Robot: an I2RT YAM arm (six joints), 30 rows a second.
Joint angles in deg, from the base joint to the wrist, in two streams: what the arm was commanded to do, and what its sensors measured. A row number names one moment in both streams.
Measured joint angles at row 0: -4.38, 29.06, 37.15, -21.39, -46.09, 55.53
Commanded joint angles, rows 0 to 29: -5.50, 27.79, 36.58, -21.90, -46.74, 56.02; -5.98, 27.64, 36.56, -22.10, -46.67, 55.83; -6.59, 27.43, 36.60, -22.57, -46.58, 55.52; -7.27, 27.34, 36.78, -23.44, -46.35, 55.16; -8.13, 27.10, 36.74, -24.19, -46.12, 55.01; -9.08, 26.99, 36.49, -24.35, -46.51, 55.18; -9.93, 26.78, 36.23, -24.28, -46.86, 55.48; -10.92, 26.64, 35.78, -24.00, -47.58, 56.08; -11.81, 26.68, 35.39, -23.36, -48.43, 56.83; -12.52, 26.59, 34.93, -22.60, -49.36, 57.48; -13.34, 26.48, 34.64, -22.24, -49.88, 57.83; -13.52, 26.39, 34.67, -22.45, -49.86, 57.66; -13.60, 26.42, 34.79, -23.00, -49.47, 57.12; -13.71, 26.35, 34.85, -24.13, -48.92, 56.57; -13.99, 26.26, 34.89, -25.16, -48.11, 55.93; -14.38, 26.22, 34.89, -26.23, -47.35, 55.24; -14.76, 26.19, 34.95, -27.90, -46.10, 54.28; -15.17, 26.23, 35.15, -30.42, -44.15, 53.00; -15.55, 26.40, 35.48, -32.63, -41.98, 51.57; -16.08, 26.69, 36.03, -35.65, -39.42, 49.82; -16.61, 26.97, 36.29, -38.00, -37.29, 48.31; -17.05, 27.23, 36.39, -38.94, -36.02, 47.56; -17.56, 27.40, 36.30, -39.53, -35.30, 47.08; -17.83, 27.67, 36.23, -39.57, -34.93, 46.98; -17.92, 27.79, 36.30, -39.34, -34.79, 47.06; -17.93, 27.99, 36.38, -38.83, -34.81, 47.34; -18.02, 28.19, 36.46, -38.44, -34.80, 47.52; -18.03, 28.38, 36.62, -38.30, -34.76, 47.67; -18.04, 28.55, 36.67, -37.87, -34.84, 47.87; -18.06, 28.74, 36.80, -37.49, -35.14, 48.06
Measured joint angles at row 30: -17.80, 28.38, 35.31, -36.97, -36.69, 48.88
